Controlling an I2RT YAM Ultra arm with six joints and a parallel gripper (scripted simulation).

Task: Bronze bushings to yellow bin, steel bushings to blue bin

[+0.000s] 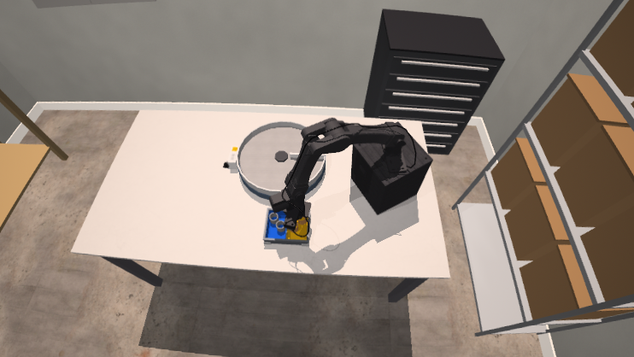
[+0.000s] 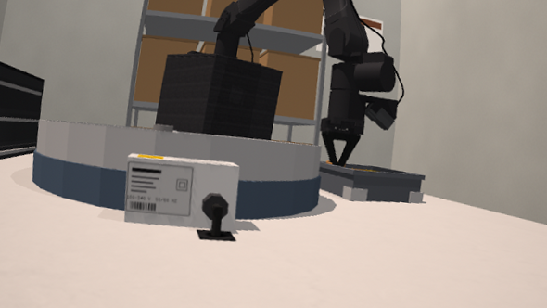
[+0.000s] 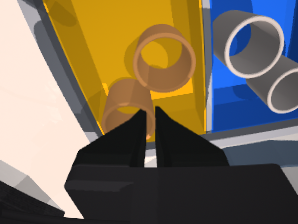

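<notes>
My hand is 40 mm to the right of the yellow bin and 30 mm above it. From my hand the other things lie so: blue bin (90 mm ahead, 30 mm to the left, 30 mm below); then round grey turntable (60 mm ahead, 320 mm to the right, 10 mm above).
</notes>
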